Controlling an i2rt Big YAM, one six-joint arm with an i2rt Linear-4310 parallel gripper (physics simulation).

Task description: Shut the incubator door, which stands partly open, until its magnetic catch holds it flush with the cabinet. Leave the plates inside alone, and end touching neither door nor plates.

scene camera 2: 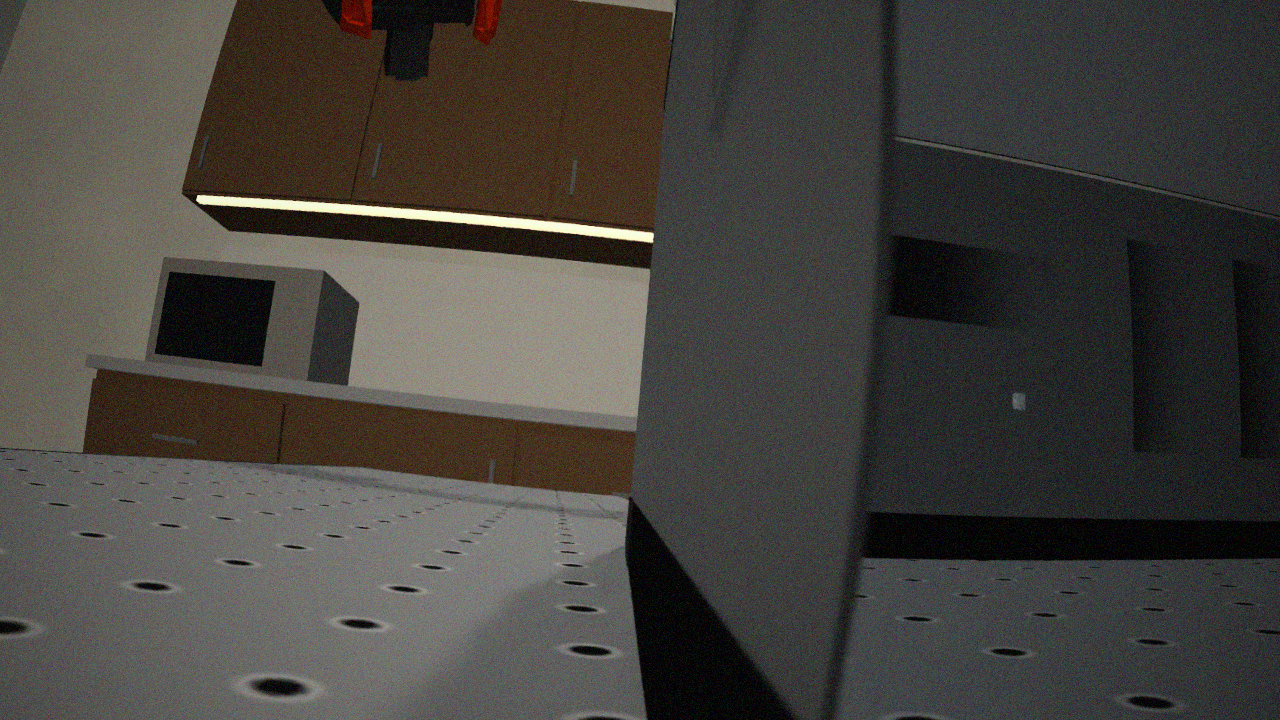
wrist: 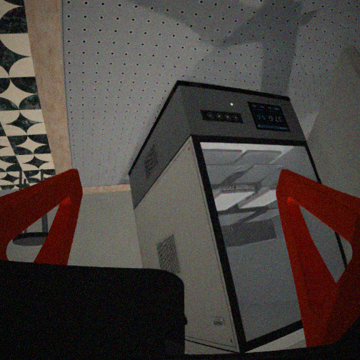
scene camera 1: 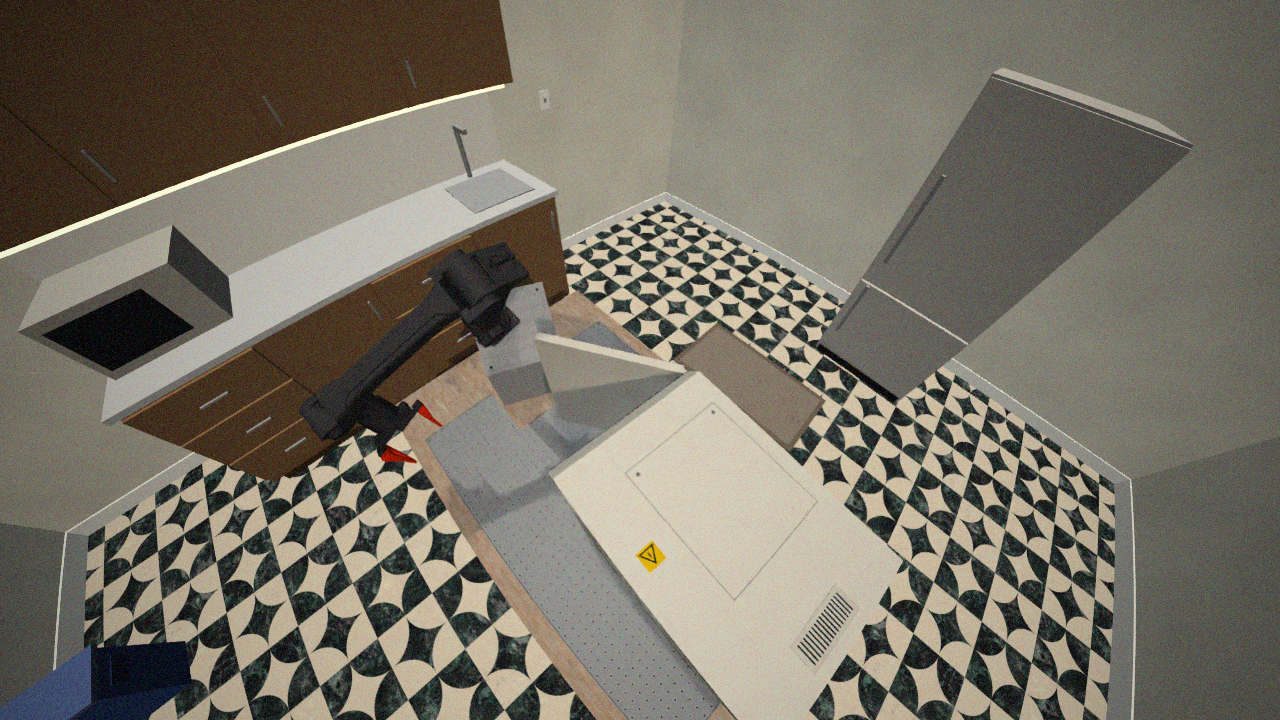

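Pixels of known places: gripper, fingertip midpoint: (scene camera 2: 429, 34) (scene camera 1: 428, 443); arm's base, origin of the base link: (scene camera 1: 497, 324).
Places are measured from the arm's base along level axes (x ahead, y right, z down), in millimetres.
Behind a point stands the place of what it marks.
Note:
The pale incubator cabinet (scene camera 1: 684, 528) @(x 754, y 251, z -267 mm) (wrist: 167, 235) stands on the perforated sheet; its front shows in the wrist view. Its door (scene camera 1: 604, 362) @(x 460, y 43, z -207 mm) (wrist: 338, 110) stands partly open, swung out from the front's far corner. Pale plates (wrist: 231, 198) show inside through the opening, partly hidden by a finger. My gripper (scene camera 1: 426, 441) @(x 191, y 382, z -62 mm) (scene camera 2: 421, 35) @(x 191, y 382, z -62 mm) (wrist: 178, 180) is open and empty. In scene camera 1 it is left of the cabinet near the bench edge, apart from door and plates. In scene camera 2 it is high up; I cannot tell whether the large grey panel there is door or cabinet.
The perforated sheet (scene camera 1: 586, 582) @(x 630, y 408, z 282 mm) (scene camera 2: 322, 591) @(x 633, y 367, z 283 mm) (wrist: 105, 90) lies on a wood-edged bench. The arm's base (scene camera 1: 483, 286) stands beyond the front, near the open door. A counter (scene camera 1: 358, 259) with a microwave (scene camera 1: 134, 300) (scene camera 2: 241, 317) runs behind the arm. A tall fridge (scene camera 1: 1011, 223) stands at the right.

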